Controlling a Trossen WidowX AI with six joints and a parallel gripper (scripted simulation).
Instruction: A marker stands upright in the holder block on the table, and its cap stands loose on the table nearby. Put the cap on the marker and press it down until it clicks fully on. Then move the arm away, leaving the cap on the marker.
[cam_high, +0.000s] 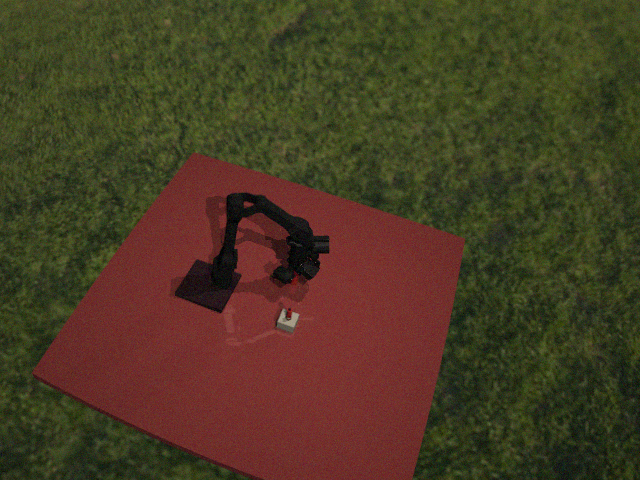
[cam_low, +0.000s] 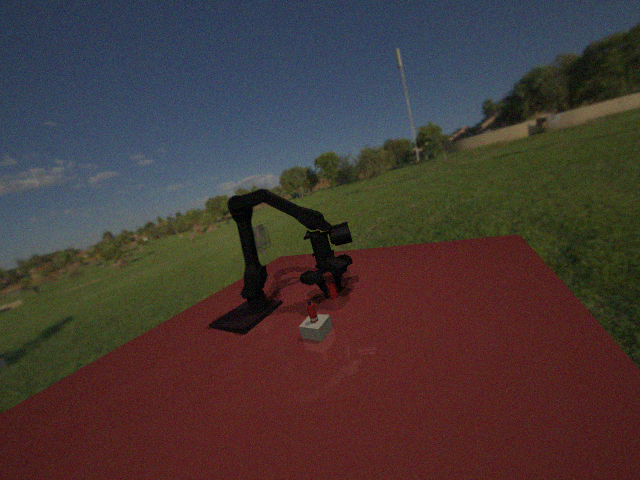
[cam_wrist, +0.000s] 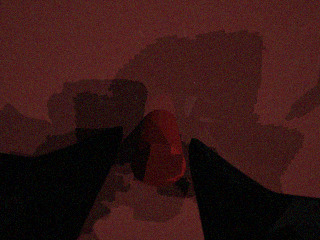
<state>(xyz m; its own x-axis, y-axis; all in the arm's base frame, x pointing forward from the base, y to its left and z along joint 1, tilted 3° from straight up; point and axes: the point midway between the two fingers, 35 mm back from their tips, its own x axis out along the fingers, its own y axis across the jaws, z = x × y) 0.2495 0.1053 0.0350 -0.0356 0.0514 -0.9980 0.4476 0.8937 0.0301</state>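
The red cap lies 10 mm above my gripper tip. Round my gripper tip: marker (30 mm ahead, 190 mm to the right, 50 mm above).
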